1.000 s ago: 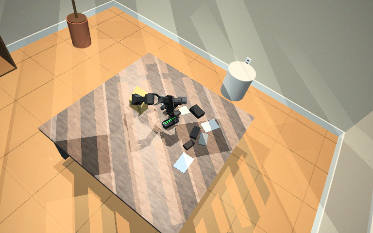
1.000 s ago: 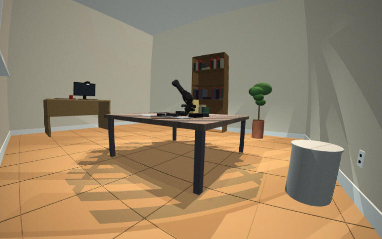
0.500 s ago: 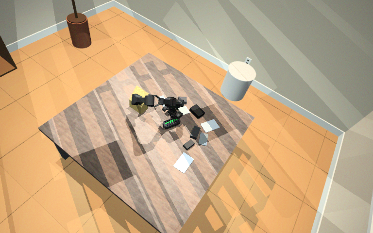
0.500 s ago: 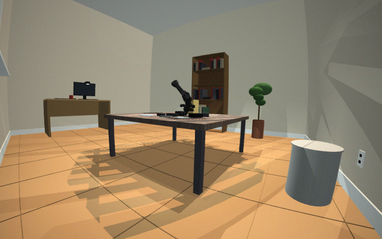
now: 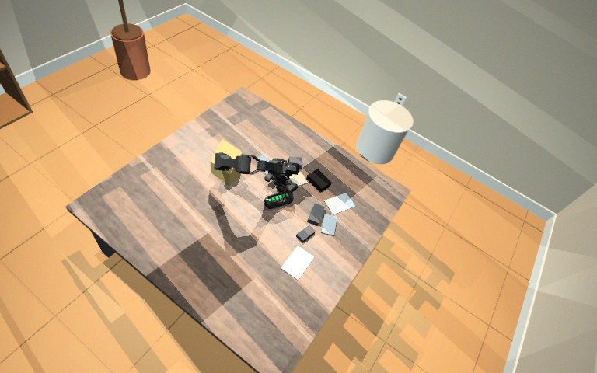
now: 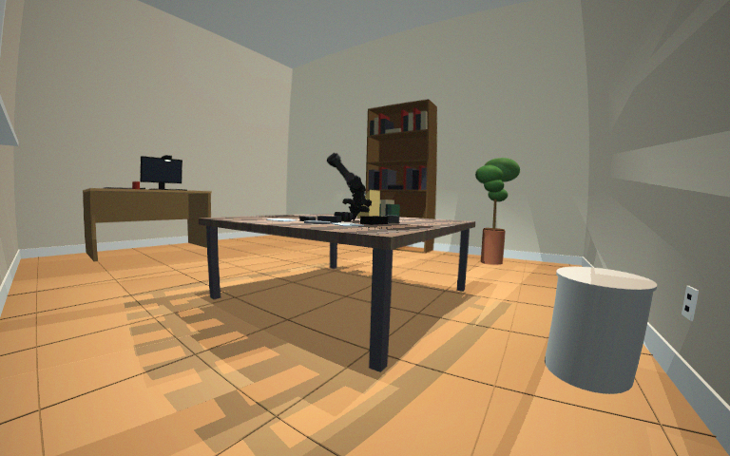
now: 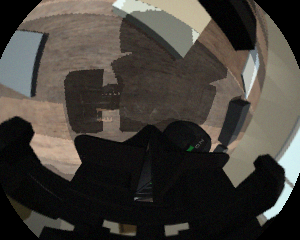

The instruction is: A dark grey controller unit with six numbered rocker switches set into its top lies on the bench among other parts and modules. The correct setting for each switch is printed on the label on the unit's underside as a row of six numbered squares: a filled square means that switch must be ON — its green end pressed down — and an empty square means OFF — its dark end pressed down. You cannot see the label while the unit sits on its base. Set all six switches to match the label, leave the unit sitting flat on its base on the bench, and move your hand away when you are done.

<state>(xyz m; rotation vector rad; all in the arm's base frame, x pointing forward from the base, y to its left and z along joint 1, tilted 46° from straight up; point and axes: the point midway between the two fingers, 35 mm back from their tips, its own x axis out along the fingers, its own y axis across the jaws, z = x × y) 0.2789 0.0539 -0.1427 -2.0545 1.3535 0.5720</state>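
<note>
My gripper tip is 140 mm to the right of the cream card and 10 mm past it. From my gripper tip the other things lie so: dark box 210 mm to the left, 90 mm ahead, 10 mm above; then grey plate 300 mm ahead, 30 mm to the left.
</note>
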